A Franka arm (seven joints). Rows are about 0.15 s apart.
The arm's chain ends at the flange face. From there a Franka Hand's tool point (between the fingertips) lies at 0.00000 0.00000 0.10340 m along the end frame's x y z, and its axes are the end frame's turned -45 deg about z.
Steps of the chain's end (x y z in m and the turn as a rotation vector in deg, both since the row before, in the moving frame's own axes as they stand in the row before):
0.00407 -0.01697 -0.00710 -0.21 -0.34 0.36
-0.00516 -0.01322 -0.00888 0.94 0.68 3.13
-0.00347 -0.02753 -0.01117 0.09 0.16 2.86
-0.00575 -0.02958 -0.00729 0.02 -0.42 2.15
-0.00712 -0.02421 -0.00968 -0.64 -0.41 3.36
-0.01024 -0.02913 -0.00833 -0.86 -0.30 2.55
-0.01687 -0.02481 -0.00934 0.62 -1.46 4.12
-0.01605 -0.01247 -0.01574 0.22 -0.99 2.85
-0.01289 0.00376 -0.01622 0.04 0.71 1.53
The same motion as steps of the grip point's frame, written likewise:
0.01418 -0.00929 -0.00710 0.09 -0.39 0.36
0.00777 -0.01327 -0.00890 0.18 1.15 3.13
0.01733 -0.02182 -0.01117 -0.05 0.18 2.86
0.01635 -0.02555 -0.00729 0.31 -0.28 2.15
0.01074 -0.02190 -0.00969 -0.16 -0.74 3.36
0.01186 -0.02716 -0.00834 -0.40 -0.82 2.55
0.00464 -0.03216 -0.00938 1.47 -0.59 4.12
-0.00348 -0.02173 -0.01576 0.86 -0.54 2.85
-0.01083 -0.00559 -0.01623 -0.47 0.53 1.53

